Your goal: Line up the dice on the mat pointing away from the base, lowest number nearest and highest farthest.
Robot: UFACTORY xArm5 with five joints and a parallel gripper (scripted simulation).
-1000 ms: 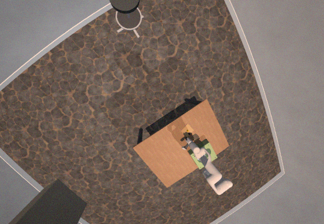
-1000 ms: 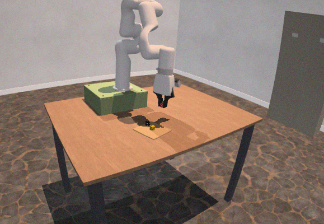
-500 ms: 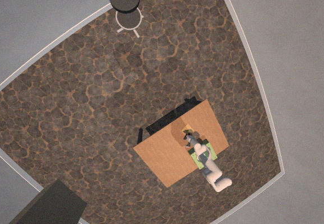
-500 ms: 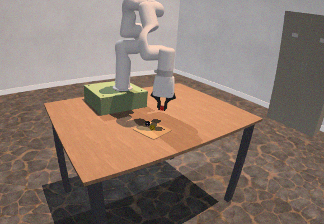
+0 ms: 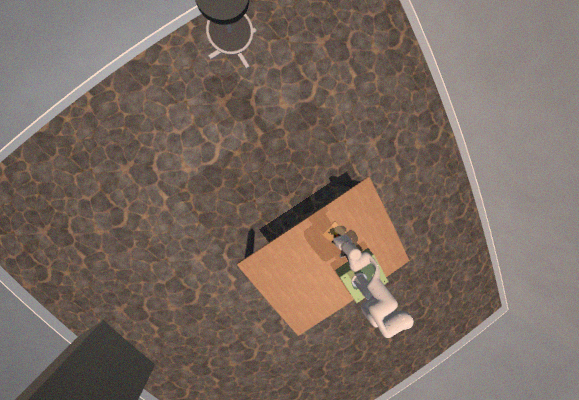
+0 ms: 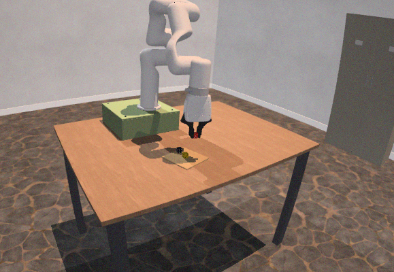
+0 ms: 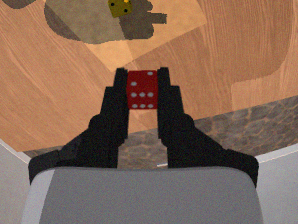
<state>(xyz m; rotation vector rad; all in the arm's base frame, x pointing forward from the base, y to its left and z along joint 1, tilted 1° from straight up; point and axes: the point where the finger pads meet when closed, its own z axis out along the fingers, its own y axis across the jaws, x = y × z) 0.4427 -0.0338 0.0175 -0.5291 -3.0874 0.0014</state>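
My hand is 11 cm above the yellow die, 4 cm past it and 1 cm to the left of it. The rest, counted from my hand: black die 11 cm below, 9 cm behind, 1 cm to the right; red die 1 cm below; tan mat 12 cm below, 4 cm behind, 1 cm to the right.
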